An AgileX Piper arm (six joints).
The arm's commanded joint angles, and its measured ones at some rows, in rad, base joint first. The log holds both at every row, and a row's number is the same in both.
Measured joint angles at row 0:
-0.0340, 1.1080, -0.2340, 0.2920, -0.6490, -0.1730
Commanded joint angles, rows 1 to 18:
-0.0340, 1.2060, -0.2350, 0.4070, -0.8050, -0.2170
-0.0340, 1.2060, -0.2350, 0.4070, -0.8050, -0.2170
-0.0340, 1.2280, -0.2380, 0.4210, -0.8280, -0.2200
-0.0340, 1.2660, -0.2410, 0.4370, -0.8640, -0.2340
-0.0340, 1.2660, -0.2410, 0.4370, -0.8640, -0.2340
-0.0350, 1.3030, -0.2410, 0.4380, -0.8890, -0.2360
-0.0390, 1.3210, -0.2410, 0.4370, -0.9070, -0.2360
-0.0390, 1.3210, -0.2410, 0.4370, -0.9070, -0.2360
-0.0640, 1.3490, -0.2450, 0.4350, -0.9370, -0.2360
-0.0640, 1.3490, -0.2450, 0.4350, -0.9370, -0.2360
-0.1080, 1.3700, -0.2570, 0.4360, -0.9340, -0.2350
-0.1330, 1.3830, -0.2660, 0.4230, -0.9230, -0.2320
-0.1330, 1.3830, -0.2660, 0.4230, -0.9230, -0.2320
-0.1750, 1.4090, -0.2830, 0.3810, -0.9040, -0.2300
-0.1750, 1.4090, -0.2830, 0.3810, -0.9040, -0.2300
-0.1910, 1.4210, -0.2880, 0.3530, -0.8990, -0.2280
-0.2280, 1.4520, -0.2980, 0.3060, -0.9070, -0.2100
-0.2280, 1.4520, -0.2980, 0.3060, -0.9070, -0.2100
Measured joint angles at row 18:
-0.1820, 1.4210, -0.2770, 0.3570, -0.8960, -0.2290
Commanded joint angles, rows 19 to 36:
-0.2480, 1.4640, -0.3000, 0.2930, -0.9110, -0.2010
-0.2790, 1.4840, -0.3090, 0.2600, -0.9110, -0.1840
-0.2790, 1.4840, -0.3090, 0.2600, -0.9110, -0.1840
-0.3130, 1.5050, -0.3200, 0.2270, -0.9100, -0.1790
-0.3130, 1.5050, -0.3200, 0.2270, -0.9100, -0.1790
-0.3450, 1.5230, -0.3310, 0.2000, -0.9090, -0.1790
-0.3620, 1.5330, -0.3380, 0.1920, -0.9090, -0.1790
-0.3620, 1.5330, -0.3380, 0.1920, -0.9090, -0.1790
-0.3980, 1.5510, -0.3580, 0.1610, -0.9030, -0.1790
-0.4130, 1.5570, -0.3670, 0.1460, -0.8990, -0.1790
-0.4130, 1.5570, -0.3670, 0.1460, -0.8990, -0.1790
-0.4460, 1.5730, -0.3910, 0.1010, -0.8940, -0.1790
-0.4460, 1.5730, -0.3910, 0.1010, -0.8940, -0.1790
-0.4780, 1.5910, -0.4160, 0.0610, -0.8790, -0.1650
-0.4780, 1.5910, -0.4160, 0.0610, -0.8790, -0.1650
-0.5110, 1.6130, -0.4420, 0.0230, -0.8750, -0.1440
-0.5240, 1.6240, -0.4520, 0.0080, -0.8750, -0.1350
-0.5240, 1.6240, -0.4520, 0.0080, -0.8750, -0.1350
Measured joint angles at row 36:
-0.5030, 1.6160, -0.4320, 0.0470, -0.8750, -0.1530
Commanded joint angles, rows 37 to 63:
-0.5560, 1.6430, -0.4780, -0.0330, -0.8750, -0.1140
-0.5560, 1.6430, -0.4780, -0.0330, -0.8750, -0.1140
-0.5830, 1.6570, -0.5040, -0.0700, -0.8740, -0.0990
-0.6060, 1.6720, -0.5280, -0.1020, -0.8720, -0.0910
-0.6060, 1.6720, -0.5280, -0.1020, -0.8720, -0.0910
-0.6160, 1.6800, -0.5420, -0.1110, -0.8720, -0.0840
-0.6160, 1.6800, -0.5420, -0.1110, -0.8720, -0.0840
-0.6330, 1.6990, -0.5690, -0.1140, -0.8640, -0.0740
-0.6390, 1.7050, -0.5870, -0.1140, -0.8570, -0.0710
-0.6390, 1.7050, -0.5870, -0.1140, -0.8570, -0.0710
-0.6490, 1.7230, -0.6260, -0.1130, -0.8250, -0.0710
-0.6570, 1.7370, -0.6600, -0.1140, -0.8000, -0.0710
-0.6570, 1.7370, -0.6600, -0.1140, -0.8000, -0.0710
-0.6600, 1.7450, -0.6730, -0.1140, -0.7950, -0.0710
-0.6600, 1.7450, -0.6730, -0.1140, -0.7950, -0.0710
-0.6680, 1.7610, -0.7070, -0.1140, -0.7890, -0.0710
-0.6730, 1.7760, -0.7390, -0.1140, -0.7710, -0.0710
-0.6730, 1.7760, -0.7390, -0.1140, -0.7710, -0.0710
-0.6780, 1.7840, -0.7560, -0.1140, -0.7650, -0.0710
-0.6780, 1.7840, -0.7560, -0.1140, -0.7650, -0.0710
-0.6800, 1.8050, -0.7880, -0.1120, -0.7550, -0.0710
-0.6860, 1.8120, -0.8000, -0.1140, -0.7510, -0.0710
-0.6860, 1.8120, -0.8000, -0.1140, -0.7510, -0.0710
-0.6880, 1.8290, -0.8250, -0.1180, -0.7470, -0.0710
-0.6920, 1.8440, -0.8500, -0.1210, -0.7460, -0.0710
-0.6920, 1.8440, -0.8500, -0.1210, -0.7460, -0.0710
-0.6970, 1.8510, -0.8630, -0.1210, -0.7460, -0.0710
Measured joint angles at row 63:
-0.6850, 1.8370, -0.8280, -0.1110, -0.7450, -0.0760
